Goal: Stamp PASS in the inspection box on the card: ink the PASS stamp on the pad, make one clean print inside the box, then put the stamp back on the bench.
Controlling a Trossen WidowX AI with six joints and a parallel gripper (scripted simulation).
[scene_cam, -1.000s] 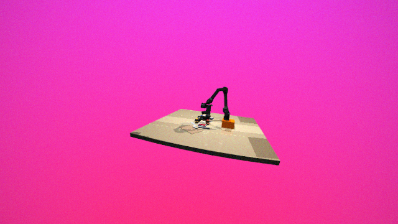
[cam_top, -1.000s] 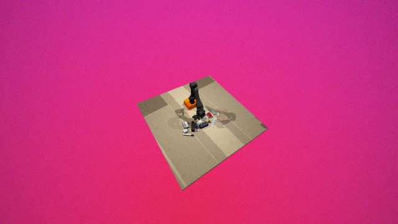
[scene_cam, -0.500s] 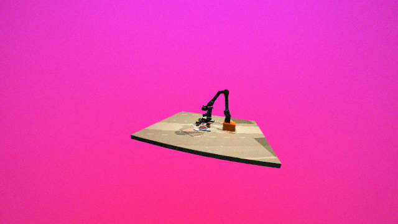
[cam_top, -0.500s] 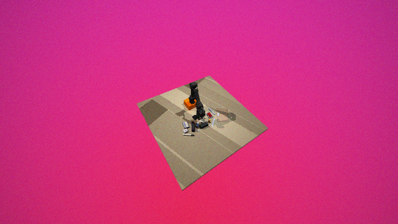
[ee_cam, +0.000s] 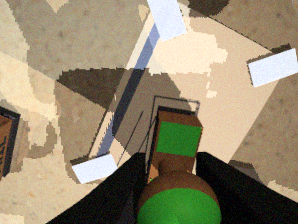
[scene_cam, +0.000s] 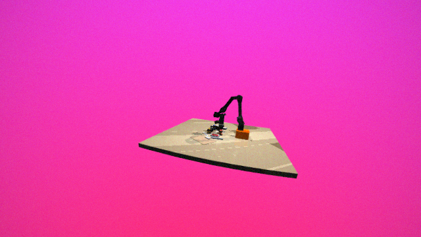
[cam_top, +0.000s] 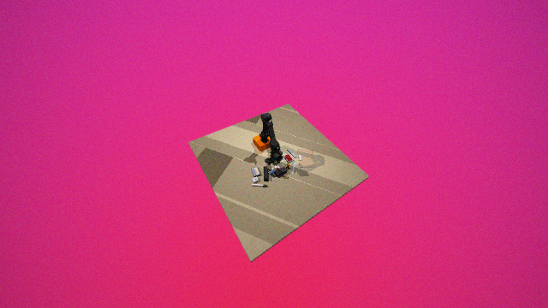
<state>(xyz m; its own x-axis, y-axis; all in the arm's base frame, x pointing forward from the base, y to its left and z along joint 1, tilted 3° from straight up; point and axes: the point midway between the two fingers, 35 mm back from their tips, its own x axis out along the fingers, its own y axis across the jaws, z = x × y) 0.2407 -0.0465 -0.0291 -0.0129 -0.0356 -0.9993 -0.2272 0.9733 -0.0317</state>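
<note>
The white card lies 2 cm below my gripper tip and 1 cm ahead of it. From my gripper tip the other things lie so: long dark flat slab (13 cm to the right, 7 cm ahead, 1 cm below); then stamp (9 cm to the left, 2 cm behind); then stamp with blue knob (10 cm ahead, 8 cm to the right).
</note>
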